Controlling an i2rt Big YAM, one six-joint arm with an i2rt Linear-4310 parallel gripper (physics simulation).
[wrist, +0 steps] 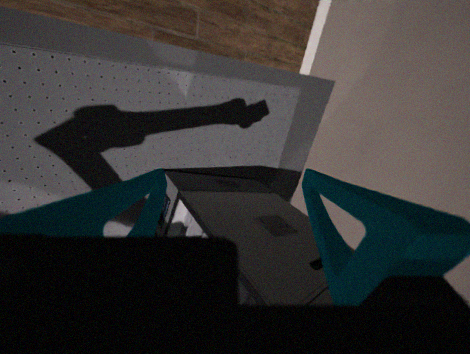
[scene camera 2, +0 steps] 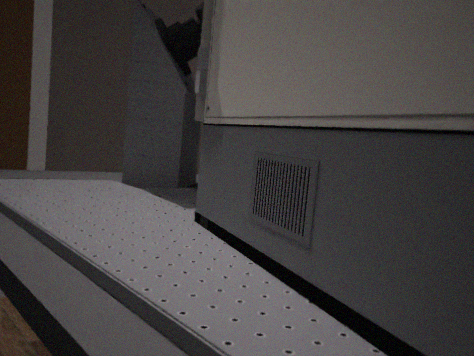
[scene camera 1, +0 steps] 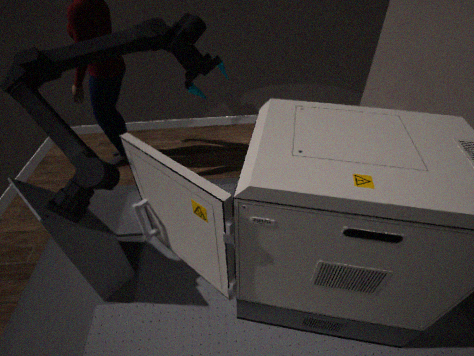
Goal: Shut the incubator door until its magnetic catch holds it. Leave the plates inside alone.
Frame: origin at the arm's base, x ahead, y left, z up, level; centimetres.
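Seen in the pictures: gripper, fingertip midpoint: [wrist: 234, 176] [scene camera 1: 217, 89]; arm's base, link origin: [scene camera 2: 170, 49] [scene camera 1: 66, 210].
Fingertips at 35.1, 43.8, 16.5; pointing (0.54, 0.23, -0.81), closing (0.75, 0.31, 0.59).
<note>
Offsets run from my fingertips to a thing's top centre, as dx, dy, dz. "*": to the spot under its first point. Level surfaces: height alone.
The white incubator [scene camera 1: 295, 250] [scene camera 2: 325, 65] [wrist: 240, 215] stands with its door @(* -1.2, -46.9, -5.2) [scene camera 1: 175, 200] swung wide open, outward to the left in scene camera 1. The pale handle @(* -14.6, -42.2, -19.5) [scene camera 1: 141, 220] is on the door's outer face. My gripper [scene camera 1: 215, 87] [wrist: 234, 176] is open and empty, with its teal fingers wide apart. In scene camera 1 it hangs above the door's level, left of the incubator's top, and touches neither. In the wrist view the incubator shows beyond and between the fingers, partly hidden by the gripper. A pale part of its inside shows; the plates cannot be made out.
The arm stands on a slanted grey pedestal [scene camera 1: 75, 245] [scene camera 2: 155, 110] left of the door. The perforated bench top @(dz -47.3) [scene camera 1: 165, 325] [scene camera 2: 150, 245] [wrist: 30, 100] lies under the incubator, with the arm's shadow across it. A person in red [scene camera 1: 97, 25] stands behind the arm.
</note>
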